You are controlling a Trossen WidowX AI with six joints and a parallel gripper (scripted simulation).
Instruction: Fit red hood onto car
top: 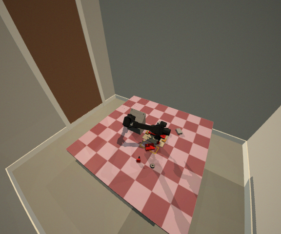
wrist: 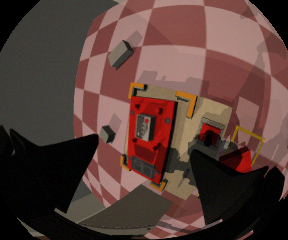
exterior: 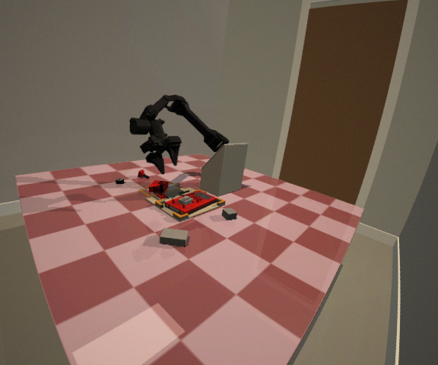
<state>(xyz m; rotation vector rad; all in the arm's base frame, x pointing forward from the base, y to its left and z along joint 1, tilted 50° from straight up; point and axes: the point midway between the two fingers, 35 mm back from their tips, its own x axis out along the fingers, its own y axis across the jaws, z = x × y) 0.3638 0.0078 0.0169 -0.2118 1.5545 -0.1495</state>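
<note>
My gripper tip is 150 mm to the left of the red hood, 120 mm above it and 50 mm past it. Also, from my gripper tip: grey engine block: 120 mm below, 80 mm to the left, 30 mm behind; then dark ring: 310 mm to the right, 130 mm below, 70 mm ahead.
</note>
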